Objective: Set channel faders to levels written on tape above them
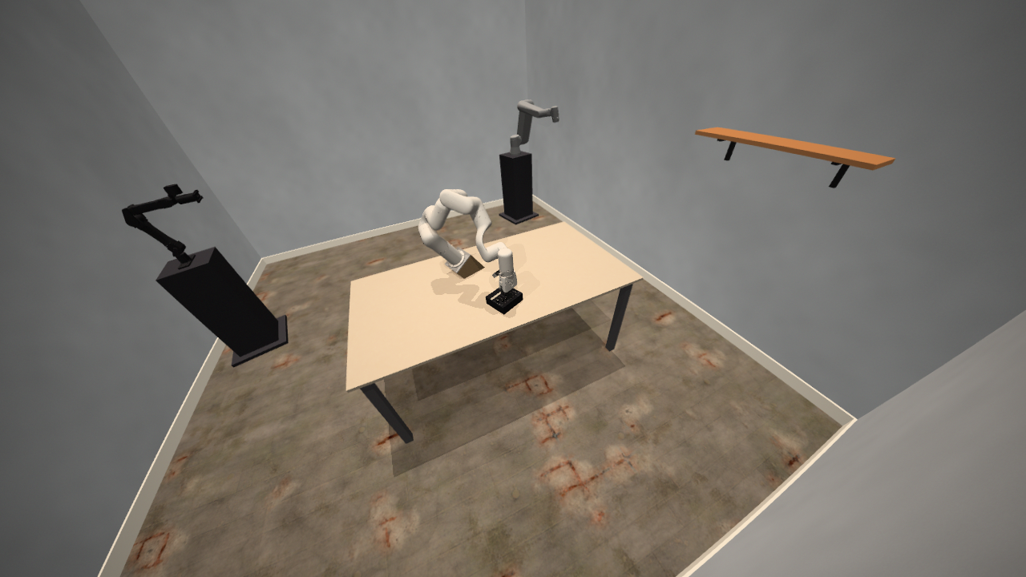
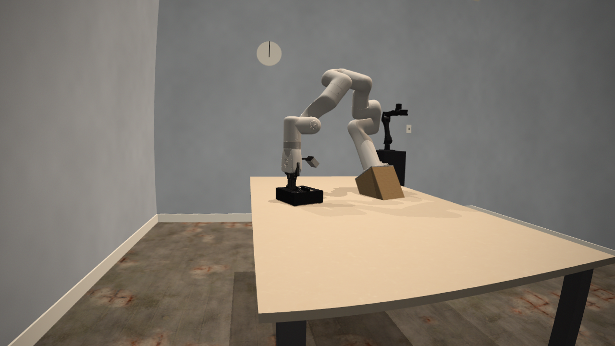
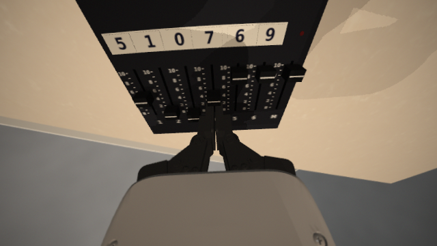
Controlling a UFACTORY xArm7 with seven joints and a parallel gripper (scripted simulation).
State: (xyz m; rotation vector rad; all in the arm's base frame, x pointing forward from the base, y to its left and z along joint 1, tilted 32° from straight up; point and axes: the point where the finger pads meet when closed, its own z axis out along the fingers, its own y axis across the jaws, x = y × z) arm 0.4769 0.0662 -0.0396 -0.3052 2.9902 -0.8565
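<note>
Right now the channel 3 fader cap is 20 mm to the right of my hand and 10 mm below it. Also, from my hand: channel 2 fader cap 40 mm to the right, 10 mm below; channel 4 fader cap 20 mm behind, 10 mm below; channel 5 fader cap 50 mm behind, 10 mm to the left, 10 mm below.
</note>
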